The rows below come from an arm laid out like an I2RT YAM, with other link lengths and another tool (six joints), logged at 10 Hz.
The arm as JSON. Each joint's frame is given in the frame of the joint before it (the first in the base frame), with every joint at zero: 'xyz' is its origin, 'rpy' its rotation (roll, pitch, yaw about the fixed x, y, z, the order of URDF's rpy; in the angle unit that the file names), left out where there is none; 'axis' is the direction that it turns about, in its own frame. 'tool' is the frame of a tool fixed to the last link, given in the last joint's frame.
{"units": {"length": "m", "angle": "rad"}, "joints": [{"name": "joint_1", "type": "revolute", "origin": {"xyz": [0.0, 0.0, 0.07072]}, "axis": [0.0, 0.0, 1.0]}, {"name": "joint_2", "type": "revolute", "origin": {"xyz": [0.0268, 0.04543, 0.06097], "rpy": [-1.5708, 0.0, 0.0]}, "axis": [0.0, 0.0, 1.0]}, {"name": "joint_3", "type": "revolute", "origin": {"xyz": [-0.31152, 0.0, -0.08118], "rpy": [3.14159, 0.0, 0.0]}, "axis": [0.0, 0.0, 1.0]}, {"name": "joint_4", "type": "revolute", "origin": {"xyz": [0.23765, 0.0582, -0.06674]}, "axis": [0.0, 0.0, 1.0]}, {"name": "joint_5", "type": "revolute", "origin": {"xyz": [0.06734, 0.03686, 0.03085], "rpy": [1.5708, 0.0, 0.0]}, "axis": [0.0, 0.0, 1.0]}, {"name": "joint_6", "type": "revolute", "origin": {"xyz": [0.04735, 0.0, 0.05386], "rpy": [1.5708, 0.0, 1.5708]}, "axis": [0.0, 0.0, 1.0]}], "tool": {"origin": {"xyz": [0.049, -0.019, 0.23], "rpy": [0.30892, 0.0, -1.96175]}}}
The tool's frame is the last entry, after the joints.
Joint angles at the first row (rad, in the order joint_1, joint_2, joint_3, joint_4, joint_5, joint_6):
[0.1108 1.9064 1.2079 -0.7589 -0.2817 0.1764]
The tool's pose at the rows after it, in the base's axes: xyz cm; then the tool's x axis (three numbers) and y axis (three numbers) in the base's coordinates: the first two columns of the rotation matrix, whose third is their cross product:
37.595, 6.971, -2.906, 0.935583, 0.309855, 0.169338, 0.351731, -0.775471, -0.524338
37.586, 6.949, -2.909, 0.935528, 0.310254, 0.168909, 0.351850, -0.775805, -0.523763
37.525, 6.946, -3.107, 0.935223, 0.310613, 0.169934, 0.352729, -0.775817, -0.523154
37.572, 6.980, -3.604, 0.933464, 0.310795, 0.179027, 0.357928, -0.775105, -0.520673
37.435, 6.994, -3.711, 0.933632, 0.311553, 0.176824, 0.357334, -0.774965, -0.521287
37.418, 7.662, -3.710, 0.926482, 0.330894, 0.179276, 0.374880, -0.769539, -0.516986
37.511, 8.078, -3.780, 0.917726, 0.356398, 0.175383, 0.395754, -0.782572, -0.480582
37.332, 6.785, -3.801, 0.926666, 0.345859, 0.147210, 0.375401, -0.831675, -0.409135
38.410, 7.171, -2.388, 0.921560, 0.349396, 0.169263, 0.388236, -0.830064, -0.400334
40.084, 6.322, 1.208, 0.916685, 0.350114, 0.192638, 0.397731, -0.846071, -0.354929
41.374, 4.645, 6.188, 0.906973, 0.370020, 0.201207, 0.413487, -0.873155, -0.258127
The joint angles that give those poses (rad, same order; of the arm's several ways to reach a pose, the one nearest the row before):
[0.1108 1.9064 1.2079 -0.7590 -0.2817 0.1764]
[0.1108 1.9064 1.2079 -0.7593 -0.2810 0.1761]
[0.1112 1.9064 1.1988 -0.7490 -0.2806 0.1761]
[0.1120 1.9064 1.1744 -0.7151 -0.2806 0.1764]
[0.1127 1.9064 1.1698 -0.7128 -0.2806 0.1764]
[0.1333 1.9064 1.1698 -0.7094 -0.2764 0.1764]
[0.1776 1.9064 1.1698 -0.6998 -0.2310 0.1959]
[0.2157 1.9060 1.1710 -0.7059 -0.1371 0.2497]
[0.2234 1.8961 1.2167 -0.7380 -0.1318 0.2527]
[0.2245 1.8694 1.3262 -0.8440 -0.0875 0.2527]
[0.2462 1.8412 1.4735 -0.9966 0.0135 0.2527]

